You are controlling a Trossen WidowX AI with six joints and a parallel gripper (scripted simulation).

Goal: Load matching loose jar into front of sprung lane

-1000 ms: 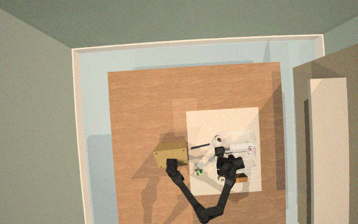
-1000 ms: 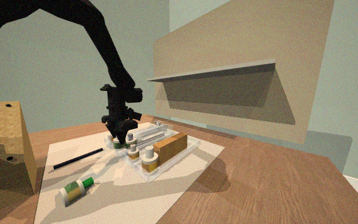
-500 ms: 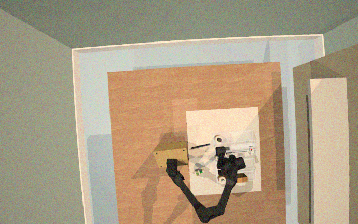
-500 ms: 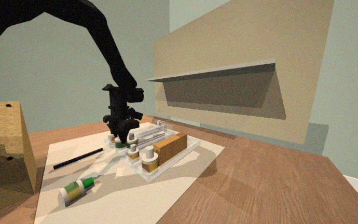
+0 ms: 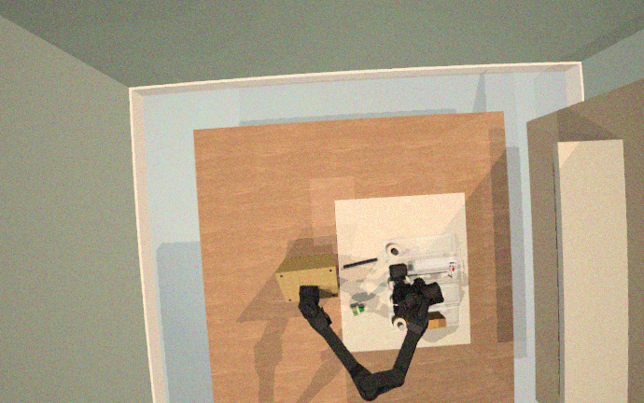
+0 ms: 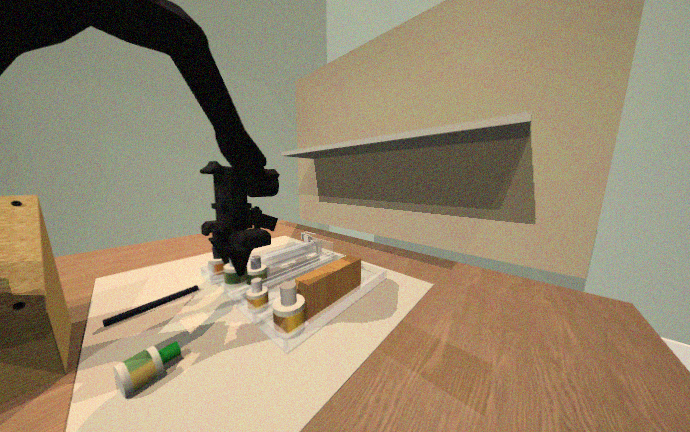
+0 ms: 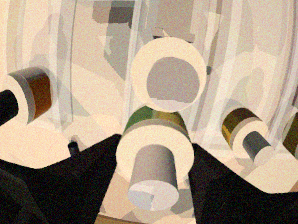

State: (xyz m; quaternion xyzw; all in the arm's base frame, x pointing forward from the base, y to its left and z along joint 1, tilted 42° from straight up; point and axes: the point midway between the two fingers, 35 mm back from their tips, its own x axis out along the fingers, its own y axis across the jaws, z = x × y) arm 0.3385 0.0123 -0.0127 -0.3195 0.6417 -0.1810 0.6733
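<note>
My gripper tip is now 13 cm past the black rod, 6 cm to the right of it and 4 cm above it. From my gripper tip the other things lie so: shelf (51 cm ahead, 32 cm above, 8 cm to the left).
</note>
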